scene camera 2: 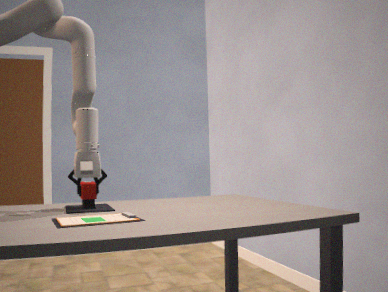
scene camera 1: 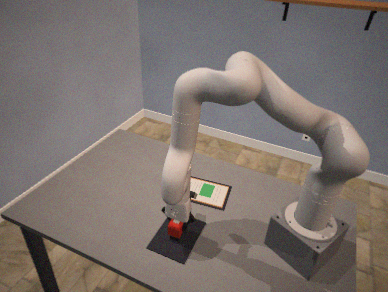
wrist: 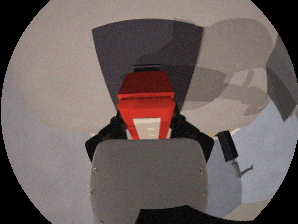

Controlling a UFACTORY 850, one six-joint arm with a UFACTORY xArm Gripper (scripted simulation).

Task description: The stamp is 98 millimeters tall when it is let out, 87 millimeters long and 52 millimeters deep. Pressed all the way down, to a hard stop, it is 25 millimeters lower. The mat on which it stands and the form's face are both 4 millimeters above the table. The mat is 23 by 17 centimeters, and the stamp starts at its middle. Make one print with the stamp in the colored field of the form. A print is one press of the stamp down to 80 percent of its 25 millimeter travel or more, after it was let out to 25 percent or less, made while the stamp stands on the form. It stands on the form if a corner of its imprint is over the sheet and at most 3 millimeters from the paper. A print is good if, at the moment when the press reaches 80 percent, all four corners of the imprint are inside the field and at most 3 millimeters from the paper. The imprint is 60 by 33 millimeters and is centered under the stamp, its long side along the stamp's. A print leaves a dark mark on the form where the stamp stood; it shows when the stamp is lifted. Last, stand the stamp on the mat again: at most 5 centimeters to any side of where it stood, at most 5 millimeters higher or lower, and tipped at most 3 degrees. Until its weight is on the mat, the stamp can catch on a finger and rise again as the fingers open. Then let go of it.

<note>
I see my gripper, a red stamp and a form.
My gripper is seen too in the wrist view.
</note>
